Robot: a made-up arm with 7 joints. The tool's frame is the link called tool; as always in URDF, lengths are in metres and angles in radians.
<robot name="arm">
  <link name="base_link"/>
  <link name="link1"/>
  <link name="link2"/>
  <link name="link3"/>
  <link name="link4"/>
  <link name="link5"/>
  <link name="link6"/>
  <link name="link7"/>
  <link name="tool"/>
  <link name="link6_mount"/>
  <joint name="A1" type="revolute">
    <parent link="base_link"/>
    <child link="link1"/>
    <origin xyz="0 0 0.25"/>
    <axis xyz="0 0 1"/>
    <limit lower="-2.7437" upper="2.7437"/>
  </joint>
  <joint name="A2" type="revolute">
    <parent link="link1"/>
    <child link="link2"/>
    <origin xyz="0 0 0" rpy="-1.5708 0 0"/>
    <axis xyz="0 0 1"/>
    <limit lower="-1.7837" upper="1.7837"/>
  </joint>
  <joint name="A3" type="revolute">
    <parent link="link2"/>
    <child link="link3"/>
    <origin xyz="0 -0.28 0" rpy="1.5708 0 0"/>
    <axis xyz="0 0 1"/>
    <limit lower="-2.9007" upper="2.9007"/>
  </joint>
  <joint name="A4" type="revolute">
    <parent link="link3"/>
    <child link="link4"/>
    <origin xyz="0.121 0 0" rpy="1.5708 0 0"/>
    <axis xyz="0 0 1"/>
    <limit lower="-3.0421" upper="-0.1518"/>
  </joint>
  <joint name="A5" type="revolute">
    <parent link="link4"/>
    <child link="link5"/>
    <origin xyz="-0.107 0.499 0" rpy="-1.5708 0 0"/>
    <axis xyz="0 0 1"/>
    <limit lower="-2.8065" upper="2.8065"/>
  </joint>
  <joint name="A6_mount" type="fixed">
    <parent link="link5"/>
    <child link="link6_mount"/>
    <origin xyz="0 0 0"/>
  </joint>
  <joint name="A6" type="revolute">
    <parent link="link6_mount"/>
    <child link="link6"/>
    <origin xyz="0 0 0" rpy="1.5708 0 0"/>
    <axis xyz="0 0 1"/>
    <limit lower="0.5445" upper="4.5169"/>
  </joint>
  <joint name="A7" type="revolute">
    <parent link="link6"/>
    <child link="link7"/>
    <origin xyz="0.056 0 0" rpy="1.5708 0 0"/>
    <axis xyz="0 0 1"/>
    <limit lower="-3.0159" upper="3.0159"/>
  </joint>
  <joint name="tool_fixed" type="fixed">
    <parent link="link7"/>
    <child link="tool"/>
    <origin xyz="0 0 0"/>
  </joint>
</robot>
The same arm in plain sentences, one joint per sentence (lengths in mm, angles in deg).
The arm has seven revolute joints in a row. What follows holds with every joint at zero, and every direction is one of the base frame's. Joint 1 lies 250.0 mm along +z from the base frame's origin and turns about +z, from -157.20 to 157.20 deg. Joint 2 lies at the same point as joint 1 and turns about +y, from -102.20 to 102.20 deg. Joint 3 lies 280.0 mm along +z from joint 2 and turns about +z, from -166.20 to 166.20 deg. Joint 4 lies 121.0 mm along +x from joint 3 and turns about -y, from -174.30 to -8.70 deg. Joint 5 lies 107.0 mm along -x and 499.0 mm along +z from joint 4 and turns about +z, from -160.80 to 160.80 deg. Joint 6 lies at the same point as joint 5 and turns about -y, from 31.20 to 258.80 deg. Joint 7 lies 56.0 mm along +x from joint 6 and turns about -z, from -172.80 to 172.80 deg. The tool frame, which is the frame that the pose is given for, lies at the same point as joint 7; its axes are the base frame's turned by roll -180.00, pitch 0.00 and yaw 0.00 deg (as in URDF: about the fixed x, then y, then z).
